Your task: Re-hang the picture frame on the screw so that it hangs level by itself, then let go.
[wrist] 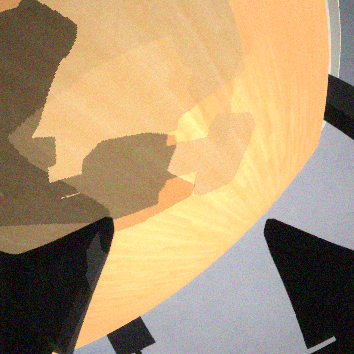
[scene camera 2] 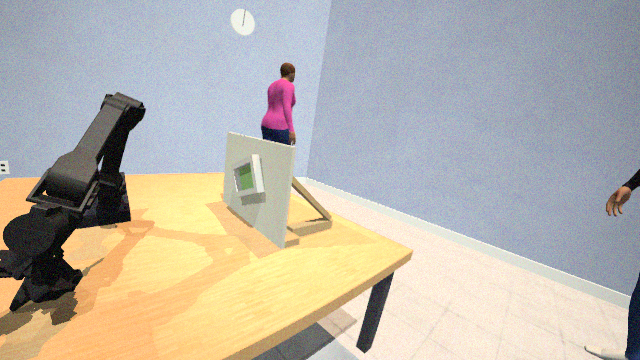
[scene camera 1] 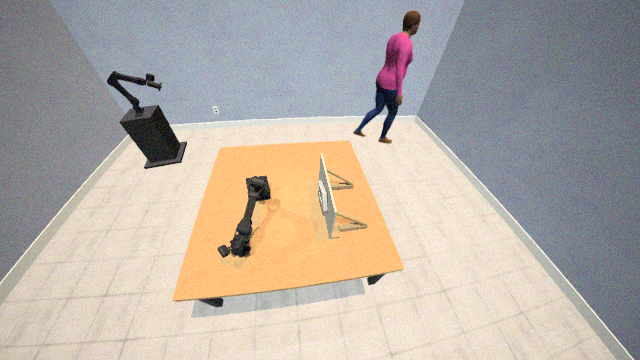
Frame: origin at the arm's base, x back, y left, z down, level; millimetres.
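Seen in the pictures: gripper, fingertip midpoint: (wrist: pixel 191 227); arm's base, origin of the base link: (scene camera 2: pixel 108 197).
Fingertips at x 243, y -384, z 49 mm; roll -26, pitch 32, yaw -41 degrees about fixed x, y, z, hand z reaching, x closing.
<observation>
Offsets run from my fingertips to a thing's middle. "spot": to the spot under its first point. Level surfaces: height alone.
The picture frame @[dx -629, dy +147, dz -146 mm] (scene camera 1: pixel 323 196) (scene camera 2: pixel 258 175), white with a green picture, is against the front of an upright pale panel (scene camera 1: pixel 330 222) (scene camera 2: pixel 272 212). In scene camera 2 it is tilted against the panel's edges, its right side higher. The screw does not show, so I cannot tell how the frame is held. My gripper (scene camera 2: pixel 47 291) (wrist: pixel 191 227) is open and empty, pointing down low over the table, well apart from the frame on the arm's side. The frame does not show in the wrist view.
Two wooden braces @[spot: dx -785, dy -37, dz -11 mm] (scene camera 1: pixel 352 223) (scene camera 2: pixel 312 225) stand behind the panel on the wooden table @[dz +29 mm] (scene camera 1: pixel 295 270) (scene camera 2: pixel 280 290). A second arm stands on a black pedestal (scene camera 1: pixel 152 135) off the table. A person in pink (scene camera 1: pixel 397 62) (scene camera 2: pixel 279 105) is beyond the table; another shows partly at scene camera 2's right edge.
</observation>
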